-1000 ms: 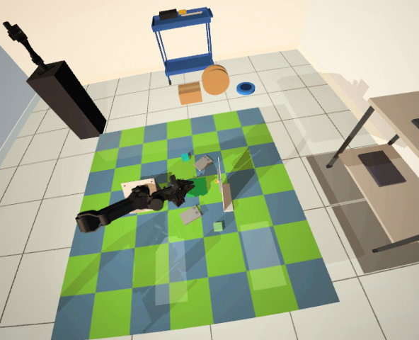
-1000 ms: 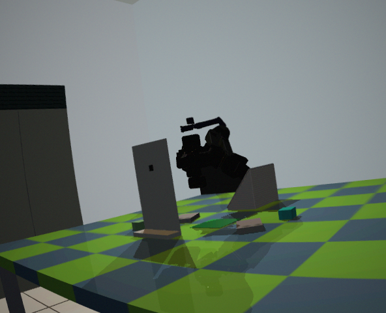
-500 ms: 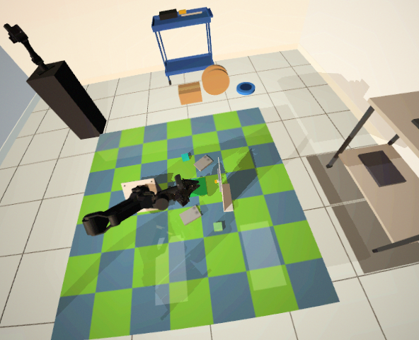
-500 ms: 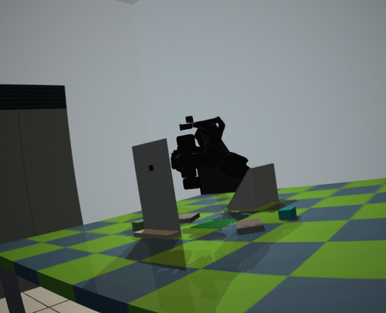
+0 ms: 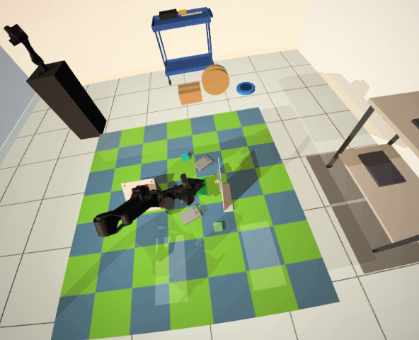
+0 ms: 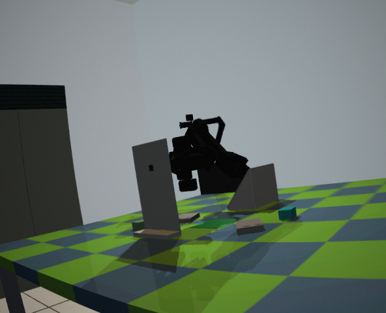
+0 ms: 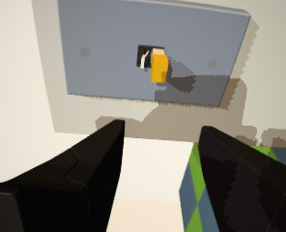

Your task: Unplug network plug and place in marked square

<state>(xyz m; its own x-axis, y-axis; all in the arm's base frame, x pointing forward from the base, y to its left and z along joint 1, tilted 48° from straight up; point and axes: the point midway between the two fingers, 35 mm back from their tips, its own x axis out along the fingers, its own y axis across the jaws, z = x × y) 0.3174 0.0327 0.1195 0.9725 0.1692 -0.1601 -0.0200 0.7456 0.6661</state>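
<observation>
The orange network plug lies 70 mm ahead of my gripper tip. Also, from my gripper tip: marked square 70 mm behind, 90 mm to the left, 200 mm below; small green cube 30 mm ahead, 170 mm to the right, 190 mm below; grey upright panel 90 mm ahead, 70 mm below.
</observation>
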